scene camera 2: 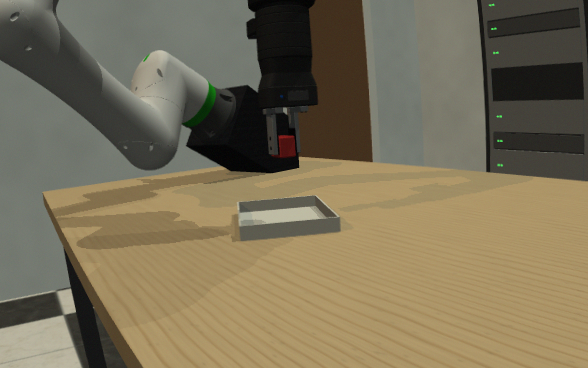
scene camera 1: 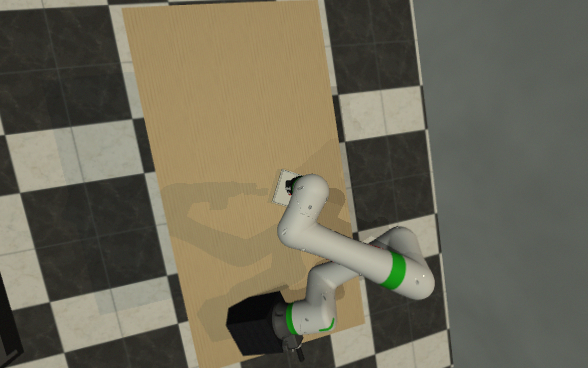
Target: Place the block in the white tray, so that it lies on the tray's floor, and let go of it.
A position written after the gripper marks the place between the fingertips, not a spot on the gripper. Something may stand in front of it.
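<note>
The gripper (scene camera 2: 284, 153) is visible, and so is a white tray (scene camera 2: 306, 215).
</note>
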